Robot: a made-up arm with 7 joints. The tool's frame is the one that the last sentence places.
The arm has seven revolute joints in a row. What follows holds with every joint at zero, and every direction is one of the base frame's.
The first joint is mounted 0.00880 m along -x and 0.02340 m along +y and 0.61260 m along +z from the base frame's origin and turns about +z.
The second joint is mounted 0.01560 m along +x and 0.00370 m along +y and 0.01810 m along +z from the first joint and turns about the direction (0, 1, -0.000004).
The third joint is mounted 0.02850 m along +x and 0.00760 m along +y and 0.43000 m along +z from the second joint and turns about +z.
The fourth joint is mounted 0.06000 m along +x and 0.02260 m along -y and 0.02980 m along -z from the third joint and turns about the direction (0, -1, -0.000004).
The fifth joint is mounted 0.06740 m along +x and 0.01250 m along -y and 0.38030 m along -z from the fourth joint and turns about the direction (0, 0.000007, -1).
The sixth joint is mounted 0.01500 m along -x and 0.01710 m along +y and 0.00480 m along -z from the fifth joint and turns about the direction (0, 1, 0.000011).
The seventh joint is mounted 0.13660 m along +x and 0.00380 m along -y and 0.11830 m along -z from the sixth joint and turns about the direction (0, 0.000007, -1).
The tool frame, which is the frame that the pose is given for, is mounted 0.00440 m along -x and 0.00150 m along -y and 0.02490 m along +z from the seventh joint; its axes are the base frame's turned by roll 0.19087, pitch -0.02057 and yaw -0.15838 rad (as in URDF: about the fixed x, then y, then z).
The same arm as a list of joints. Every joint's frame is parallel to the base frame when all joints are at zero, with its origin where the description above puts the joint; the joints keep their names.
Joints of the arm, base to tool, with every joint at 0 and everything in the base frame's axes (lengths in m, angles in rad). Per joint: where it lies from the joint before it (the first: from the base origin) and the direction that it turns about. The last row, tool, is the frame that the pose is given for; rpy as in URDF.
joint 1: axis 0 0 1 offset -0.0088 0.0234 0.6126
joint 2: axis 0 1 0 offset 0.0156 0.0037 0.0181
joint 3: axis 0 0 1 offset 0.0285 0.0076 0.43
joint 4: axis 0 -1 0 offset 0.06 -0.0226 -0.0298
joint 5: axis 0 0 -1 offset 0.0674 -0.0125 -0.3803
joint 6: axis 0 1 0 offset -0.015 0.0171 -0.0048
joint 7: axis 0 0 -1 offset 0.1366 -0.0038 -0.1183
tool: offset -0.0044 -0.0015 0.0249 rpy 0.1909 -0.0206 -0.1584

